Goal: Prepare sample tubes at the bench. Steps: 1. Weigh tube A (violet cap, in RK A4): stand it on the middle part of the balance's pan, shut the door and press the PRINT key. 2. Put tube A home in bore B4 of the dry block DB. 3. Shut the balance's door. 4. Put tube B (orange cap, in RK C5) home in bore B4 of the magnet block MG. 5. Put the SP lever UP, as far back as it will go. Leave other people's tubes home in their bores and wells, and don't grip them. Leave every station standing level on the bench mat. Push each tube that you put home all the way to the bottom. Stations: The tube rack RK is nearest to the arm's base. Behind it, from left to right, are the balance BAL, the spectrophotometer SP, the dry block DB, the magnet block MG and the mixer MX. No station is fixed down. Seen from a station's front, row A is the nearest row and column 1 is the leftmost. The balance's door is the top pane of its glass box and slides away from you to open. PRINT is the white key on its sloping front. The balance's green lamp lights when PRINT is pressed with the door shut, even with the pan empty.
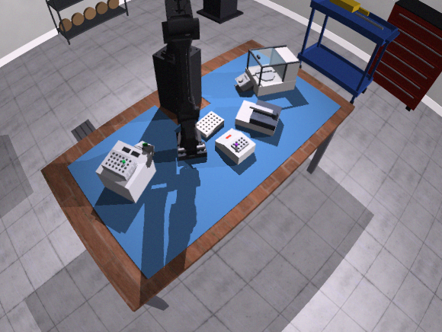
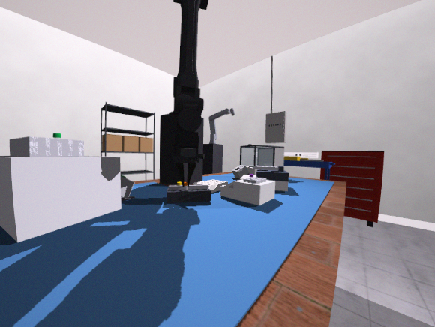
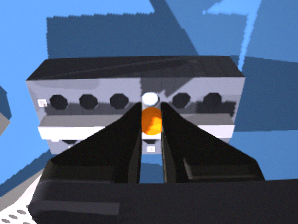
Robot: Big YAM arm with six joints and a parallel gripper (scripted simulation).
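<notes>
The magnet block MG is 10 mm behind my hand, 20 mm to the left of it and 30 mm below it. The rest, counted from my hand: tube rack RK: 70 mm behind, 190 mm to the left, 40 mm below; violet-capped tube: 140 mm ahead, 150 mm to the left, 10 mm above; yellow-capped tube: 40 mm behind, 20 mm below.
</notes>
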